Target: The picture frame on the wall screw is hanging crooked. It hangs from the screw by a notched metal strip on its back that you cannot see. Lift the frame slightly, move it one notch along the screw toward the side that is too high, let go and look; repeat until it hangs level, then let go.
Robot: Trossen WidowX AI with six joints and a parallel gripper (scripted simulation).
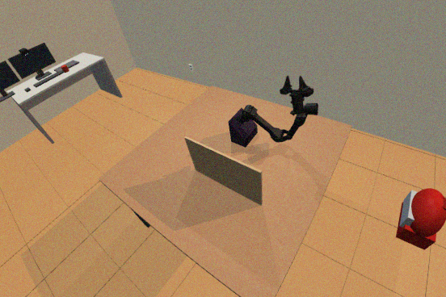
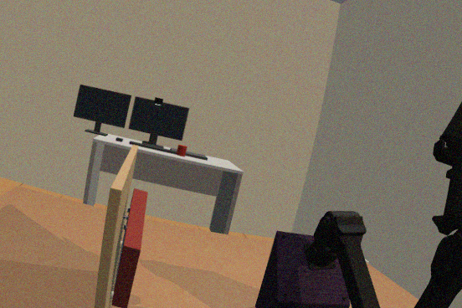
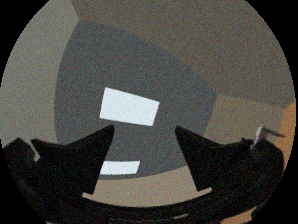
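My gripper tip is 430 mm short of the picture frame, 240 mm to the left of it and 370 mm above it. The rest, counted from my gripper tip: wooden wall board: 440 mm ahead, 240 mm to the right, 380 mm below.
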